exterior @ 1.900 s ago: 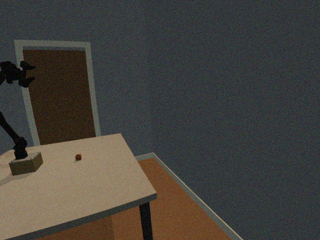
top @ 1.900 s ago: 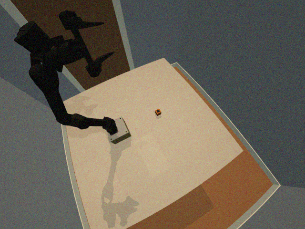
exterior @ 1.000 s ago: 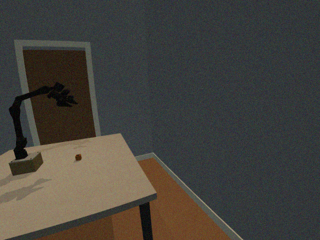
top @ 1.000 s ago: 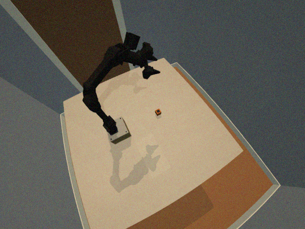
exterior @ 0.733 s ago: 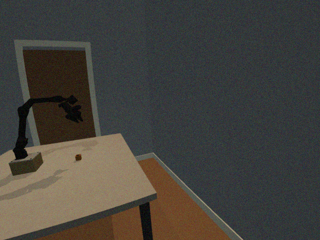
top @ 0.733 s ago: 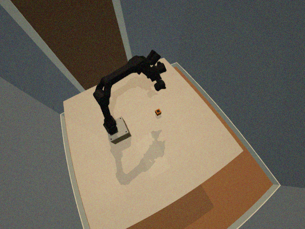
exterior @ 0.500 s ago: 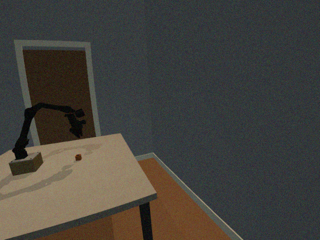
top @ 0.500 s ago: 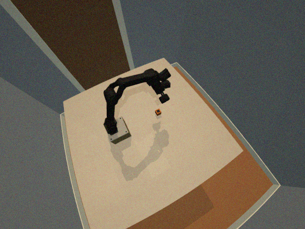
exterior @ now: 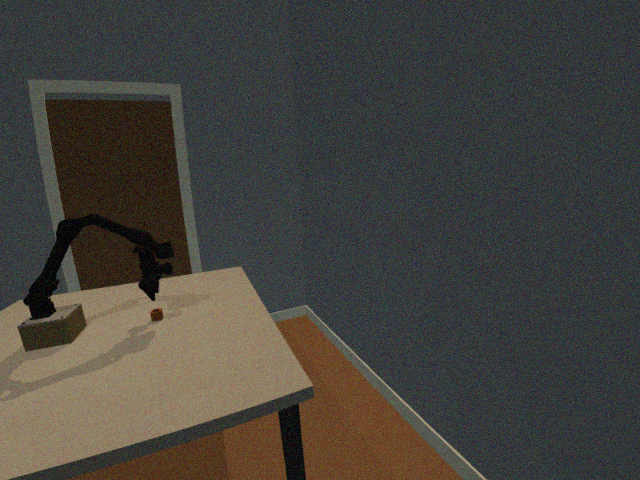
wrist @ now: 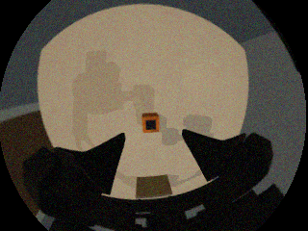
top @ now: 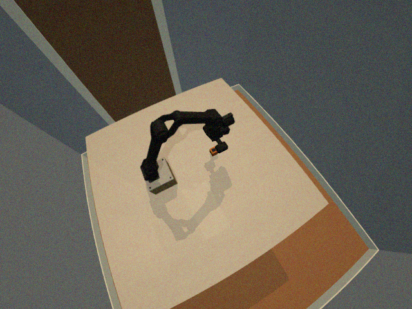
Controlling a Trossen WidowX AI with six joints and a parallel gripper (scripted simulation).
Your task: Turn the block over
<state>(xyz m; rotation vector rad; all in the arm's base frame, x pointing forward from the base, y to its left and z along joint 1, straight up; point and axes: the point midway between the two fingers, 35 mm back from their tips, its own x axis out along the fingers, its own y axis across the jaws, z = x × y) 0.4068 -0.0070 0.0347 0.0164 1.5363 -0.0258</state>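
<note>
My gripper tip is 7 cm above the orange block and 1 cm past it.
</note>
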